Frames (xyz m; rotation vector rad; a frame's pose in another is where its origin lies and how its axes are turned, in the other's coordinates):
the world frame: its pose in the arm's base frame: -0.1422 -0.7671 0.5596 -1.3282 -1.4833 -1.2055
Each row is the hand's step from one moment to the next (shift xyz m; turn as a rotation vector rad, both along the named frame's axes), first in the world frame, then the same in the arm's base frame.
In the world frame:
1: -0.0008 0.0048 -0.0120 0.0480 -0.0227 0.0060
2: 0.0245 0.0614 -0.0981 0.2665 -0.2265 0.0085
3: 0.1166 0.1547 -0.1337 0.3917 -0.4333 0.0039
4: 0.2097 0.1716 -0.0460 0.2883 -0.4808 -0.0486
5: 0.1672 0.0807 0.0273 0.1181 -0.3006 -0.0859
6: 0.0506 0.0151 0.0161 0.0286 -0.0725 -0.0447
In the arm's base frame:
1: 0.0044 -0.0119 0.0027 -0.0289 0.0172 0.0415
2: 0.0540 -0.0896 0.0552 -0.2605 0.0717 0.2222
3: 0.1324 -0.1025 0.1654 -0.4826 0.0972 0.3144
4: 0.1394 0.0047 0.2368 -0.5173 0.0218 0.2205
5: 0.0579 0.0660 0.1659 -0.3168 -0.0550 0.0911
6: 0.0086 0.0276 0.0470 -0.0773 -0.0365 0.0277

